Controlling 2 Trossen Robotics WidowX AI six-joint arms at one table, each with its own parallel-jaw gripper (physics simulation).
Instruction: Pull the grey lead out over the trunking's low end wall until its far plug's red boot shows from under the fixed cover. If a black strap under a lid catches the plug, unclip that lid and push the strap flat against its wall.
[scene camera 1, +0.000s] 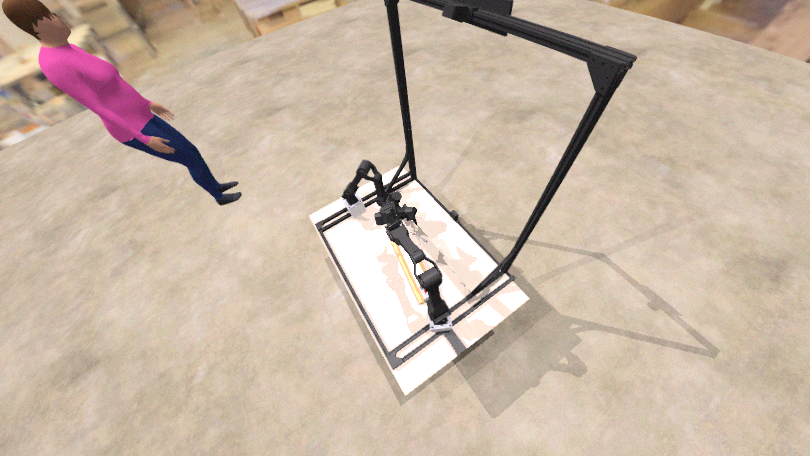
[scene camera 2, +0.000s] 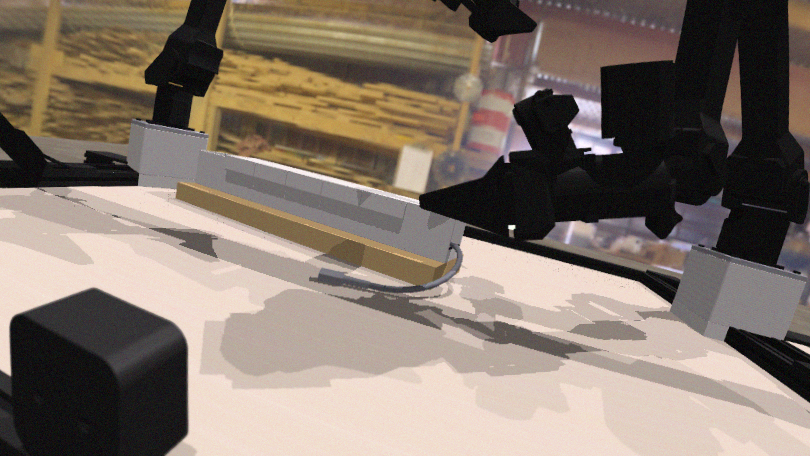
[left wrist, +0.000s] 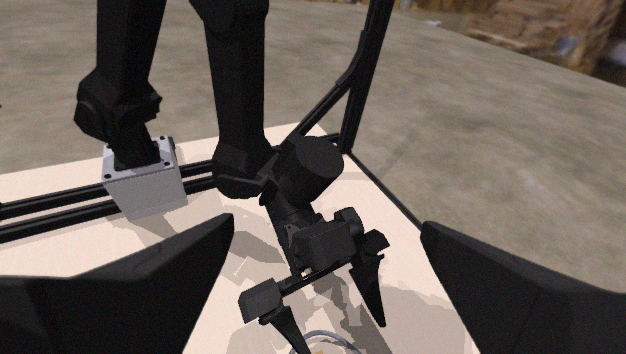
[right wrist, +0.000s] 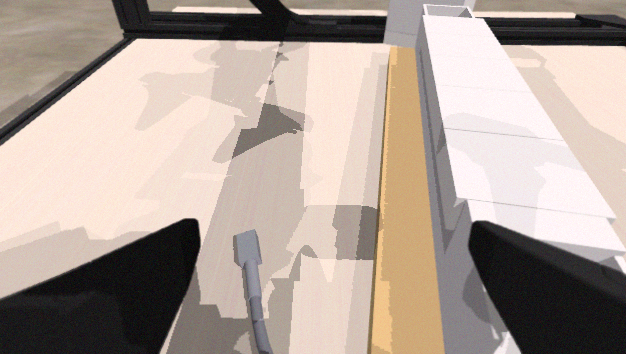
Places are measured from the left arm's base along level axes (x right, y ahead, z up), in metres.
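Pixels of known places: left gripper, fingertip midpoint: (scene camera 2: 516, 6) (left wrist: 329, 225); right gripper, fingertip midpoint: (scene camera 1: 411, 229) (scene camera 2: 428, 199) (left wrist: 352, 349) (right wrist: 335, 232); left arm's base, link origin: (scene camera 1: 439, 317) (scene camera 2: 169, 126); right arm's base, link origin: (scene camera 1: 352, 200) (scene camera 2: 745, 259) (left wrist: 137, 155).
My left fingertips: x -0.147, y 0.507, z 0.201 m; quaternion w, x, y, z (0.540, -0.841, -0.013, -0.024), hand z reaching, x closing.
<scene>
For each thing: its top centre in the pictures, then the offset to it from my left fingertips. "spot": a spot on its surface instead.
- grey lead, surface spot: (right wrist: 255, 295) (scene camera 2: 369, 281) spot: dx +0.105, dy -0.017, dz -0.290 m
- tiny red spot, surface spot: (scene camera 1: 425, 291) spot: dx +0.096, dy -0.359, dz -0.263 m
- wooden strip, surface spot: (right wrist: 405, 200) spot: dx +0.056, dy -0.110, dz -0.274 m
The grey lead (scene camera 2: 399, 288) (right wrist: 255, 295) (left wrist: 320, 332) comes out at the trunking's near end and bends around onto the table. Its grey connector (scene camera 2: 334, 276) (right wrist: 247, 248) lies in front of the wooden strip. The trunking (scene camera 2: 427, 229) has several white lids (right wrist: 500, 112) on top. My right gripper (right wrist: 335, 232) (left wrist: 345, 339) is open, above the trunking's near end in scene camera 2, with nothing between its fingers. My left gripper is open and empty, higher up. A tiny red spot (scene camera 1: 425, 291) shows beside the left arm, too small to identify. No black strap is visible; the inside is hidden.
A wooden strip (scene camera 2: 283, 226) (right wrist: 405, 200) runs along the trunking's side. The arms' grey mounts (scene camera 2: 167, 152) (scene camera 2: 742, 294) stand at both ends of the table. A black box-shaped object (scene camera 2: 96, 373) is in the foreground. A black frame (scene camera 1: 403, 96) rises over the table.
</scene>
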